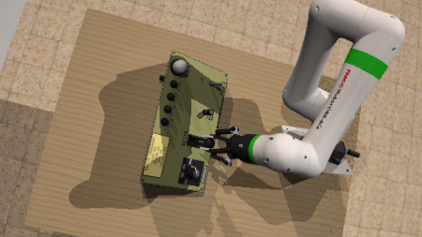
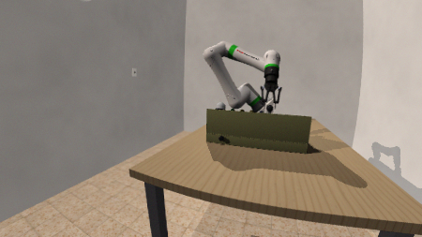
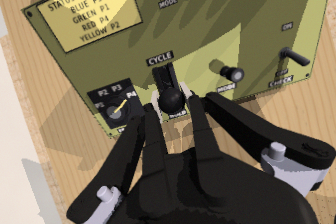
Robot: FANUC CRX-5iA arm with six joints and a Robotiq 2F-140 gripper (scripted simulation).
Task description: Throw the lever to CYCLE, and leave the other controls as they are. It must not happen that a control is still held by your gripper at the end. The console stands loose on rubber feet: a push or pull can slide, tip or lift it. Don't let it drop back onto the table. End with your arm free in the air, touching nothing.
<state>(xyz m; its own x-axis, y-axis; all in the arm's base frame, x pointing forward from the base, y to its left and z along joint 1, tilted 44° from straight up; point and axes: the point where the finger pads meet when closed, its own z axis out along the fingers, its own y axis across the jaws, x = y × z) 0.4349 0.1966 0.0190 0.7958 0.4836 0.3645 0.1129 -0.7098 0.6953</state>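
The olive console lies 7 cm ahead of my hand, 6 cm to the right of it and 7 cm below it. From my hand the other things lie so: mode push knob: 3 cm ahead, 12 cm to the right, 5 cm below; then rotary program selector: 1 cm ahead, 11 cm to the left, 6 cm below; then toggle switch: 4 cm ahead, 24 cm to the right, 6 cm below.
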